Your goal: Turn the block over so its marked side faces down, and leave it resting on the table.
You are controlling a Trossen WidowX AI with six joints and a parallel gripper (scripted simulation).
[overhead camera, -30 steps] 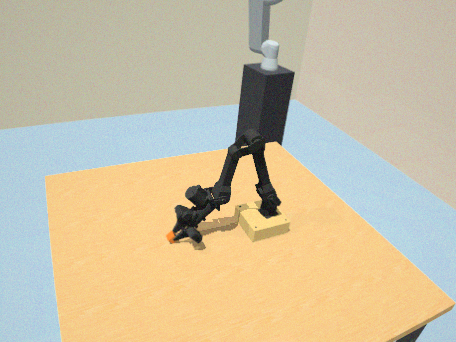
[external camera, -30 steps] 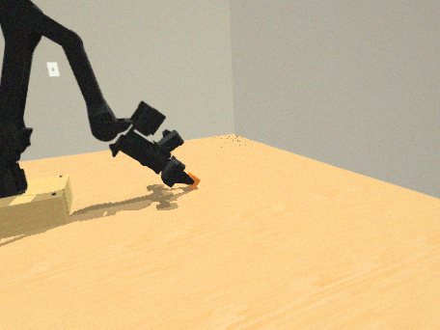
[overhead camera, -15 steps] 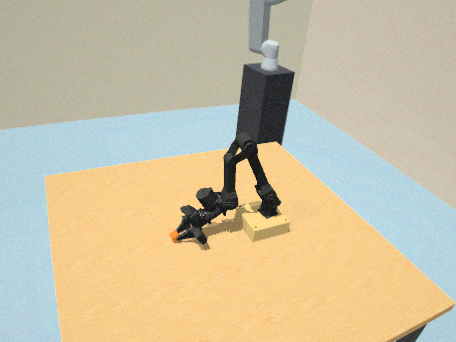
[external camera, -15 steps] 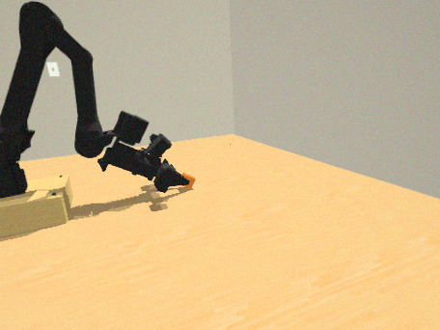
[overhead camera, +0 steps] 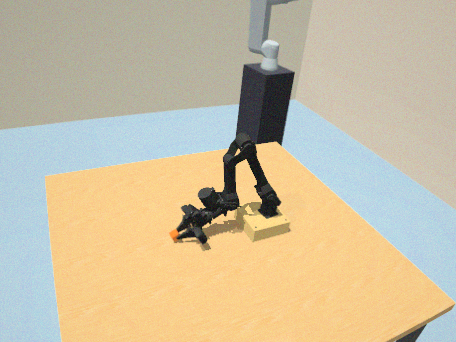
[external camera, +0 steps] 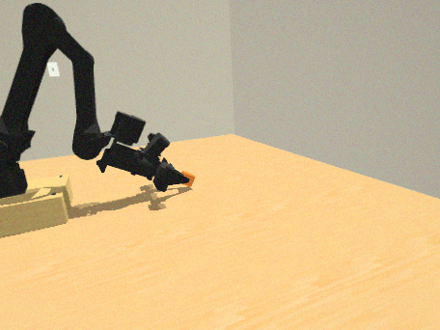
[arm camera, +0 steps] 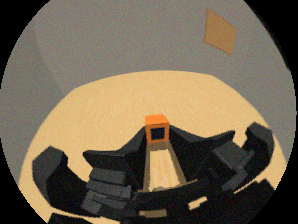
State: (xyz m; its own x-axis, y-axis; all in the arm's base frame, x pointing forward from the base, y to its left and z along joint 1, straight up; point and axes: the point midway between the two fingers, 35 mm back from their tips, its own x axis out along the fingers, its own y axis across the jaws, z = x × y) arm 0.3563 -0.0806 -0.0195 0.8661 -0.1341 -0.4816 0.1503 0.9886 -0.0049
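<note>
Right now the small orange block is 10 mm behind my gripper tip.
</note>
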